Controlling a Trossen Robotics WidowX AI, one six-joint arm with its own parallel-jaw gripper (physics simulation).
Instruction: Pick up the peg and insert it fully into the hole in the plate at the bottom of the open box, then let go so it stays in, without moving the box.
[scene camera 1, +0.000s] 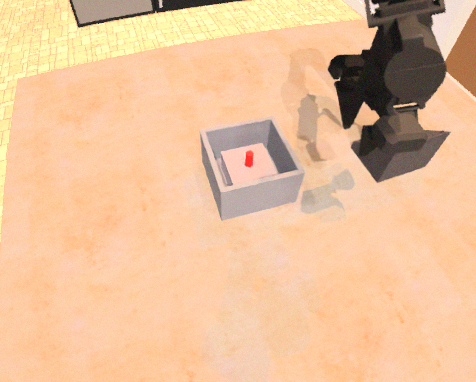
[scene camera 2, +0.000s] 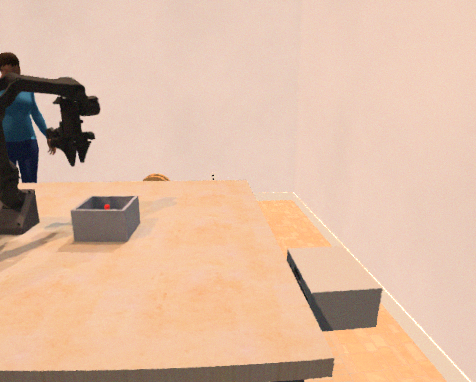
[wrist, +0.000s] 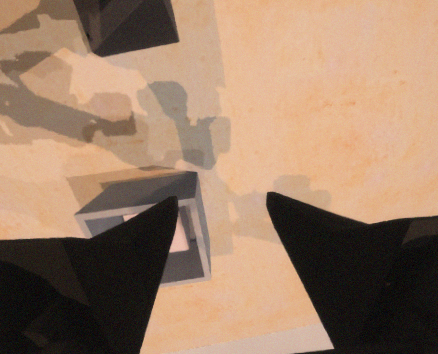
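Note:
Scene camera 1: my gripper (scene camera 1: 353, 141), a grey box (scene camera 1: 257, 195). Scene camera 2: grey box (scene camera 2: 91, 222), my gripper (scene camera 2: 77, 164). Wrist view: grey box (wrist: 105, 211), my gripper (wrist: 222, 200).

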